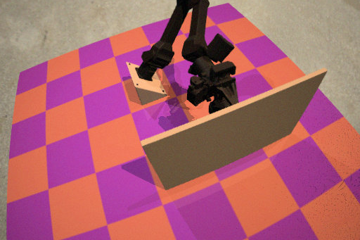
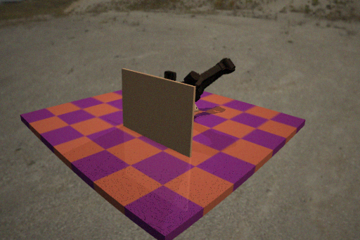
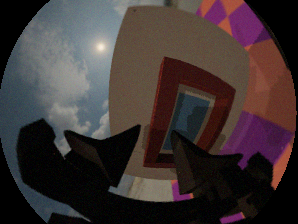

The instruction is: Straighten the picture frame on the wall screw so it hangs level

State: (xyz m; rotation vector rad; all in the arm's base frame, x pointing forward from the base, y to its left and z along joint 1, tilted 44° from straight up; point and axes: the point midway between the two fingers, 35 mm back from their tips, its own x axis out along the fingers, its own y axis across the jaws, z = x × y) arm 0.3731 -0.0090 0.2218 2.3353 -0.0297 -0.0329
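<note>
My gripper tip is 10 mm short of the picture frame and 50 mm above it. Round my gripper tip: wall panel (20 mm ahead, 70 mm below).
</note>
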